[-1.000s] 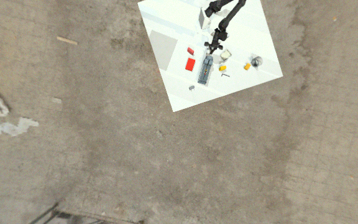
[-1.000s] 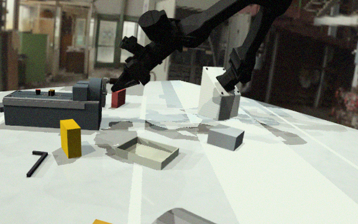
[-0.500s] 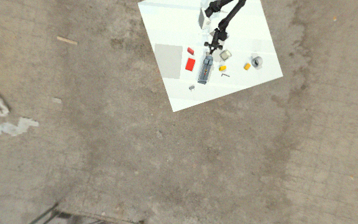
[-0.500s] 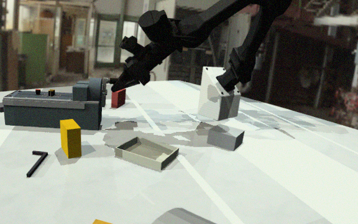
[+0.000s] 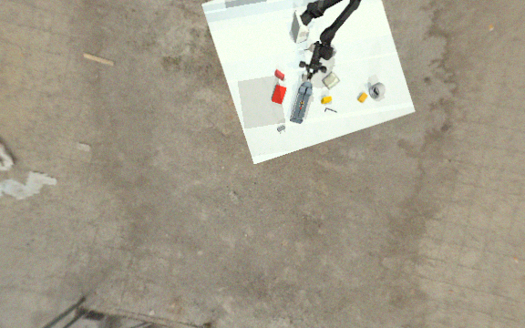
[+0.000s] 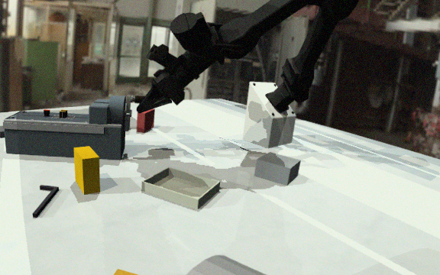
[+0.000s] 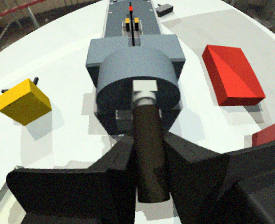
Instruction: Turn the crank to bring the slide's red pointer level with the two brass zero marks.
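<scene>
Right now the dark crank handle is 1 cm behind my gripper tip, 1 cm to the left of it and 2 cm above it. Also, from my gripper tip: red pointer 16 cm ahead, 13 cm to the right, 1 cm below; then shallow grey tray 6 cm ahead, 19 cm to the left, 9 cm below; then yellow block 18 cm ahead, 8 cm to the left, 7 cm below.
</scene>
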